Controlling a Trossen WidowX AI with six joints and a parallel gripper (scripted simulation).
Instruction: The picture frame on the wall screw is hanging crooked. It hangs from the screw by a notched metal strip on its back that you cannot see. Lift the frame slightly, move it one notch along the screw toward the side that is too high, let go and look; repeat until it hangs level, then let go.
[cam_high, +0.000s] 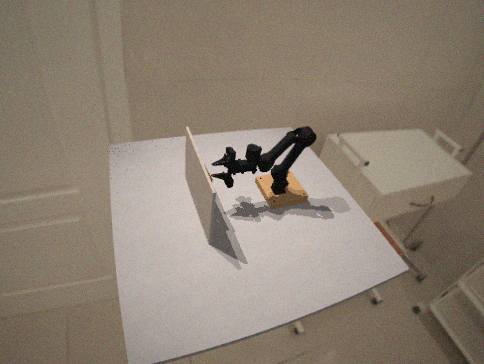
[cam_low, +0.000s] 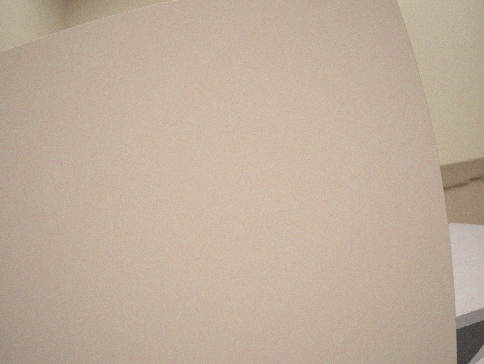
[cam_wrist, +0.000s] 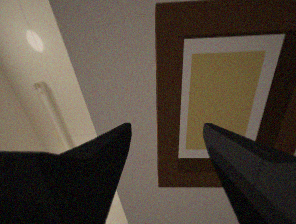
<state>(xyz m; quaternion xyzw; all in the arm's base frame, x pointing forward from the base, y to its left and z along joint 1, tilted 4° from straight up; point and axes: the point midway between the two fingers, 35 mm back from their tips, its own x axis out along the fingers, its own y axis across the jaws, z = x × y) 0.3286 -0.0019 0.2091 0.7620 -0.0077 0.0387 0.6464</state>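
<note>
My gripper tip is now 40 mm short of the picture frame, 10 mm to the right of it and 50 mm above it. Also, from my gripper tip: wall panel: 50 mm ahead, 70 mm below.
</note>
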